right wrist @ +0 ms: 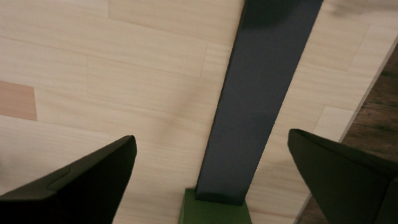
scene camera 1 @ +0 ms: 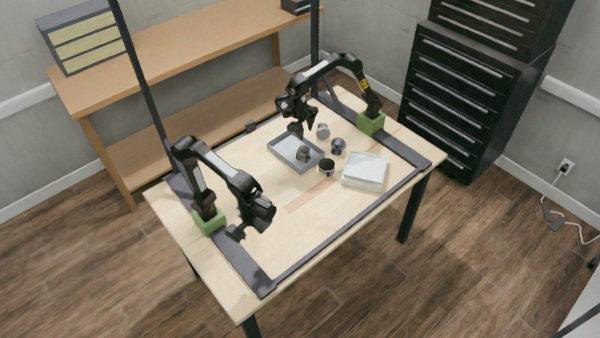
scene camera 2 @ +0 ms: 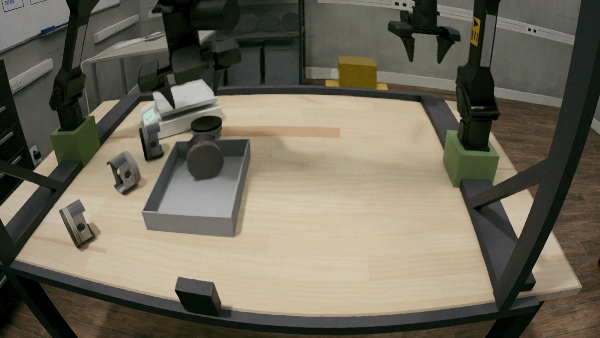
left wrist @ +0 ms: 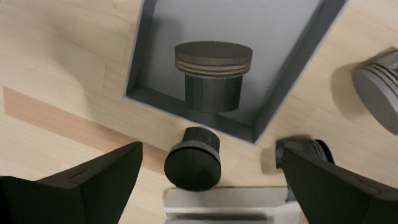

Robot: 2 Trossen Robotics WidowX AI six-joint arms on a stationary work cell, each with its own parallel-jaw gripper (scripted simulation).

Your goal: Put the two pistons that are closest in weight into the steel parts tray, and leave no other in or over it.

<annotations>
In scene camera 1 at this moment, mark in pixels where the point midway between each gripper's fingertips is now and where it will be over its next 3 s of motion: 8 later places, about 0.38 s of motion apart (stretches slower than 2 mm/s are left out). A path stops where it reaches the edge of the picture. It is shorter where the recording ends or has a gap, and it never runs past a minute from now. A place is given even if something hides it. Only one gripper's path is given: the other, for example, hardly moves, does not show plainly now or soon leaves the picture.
The left gripper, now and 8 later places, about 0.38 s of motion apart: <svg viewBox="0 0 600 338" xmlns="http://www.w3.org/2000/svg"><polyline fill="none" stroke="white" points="305,135 305,132 305,132 305,132 304,131 304,131 305,131 313,135 322,138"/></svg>
</annotations>
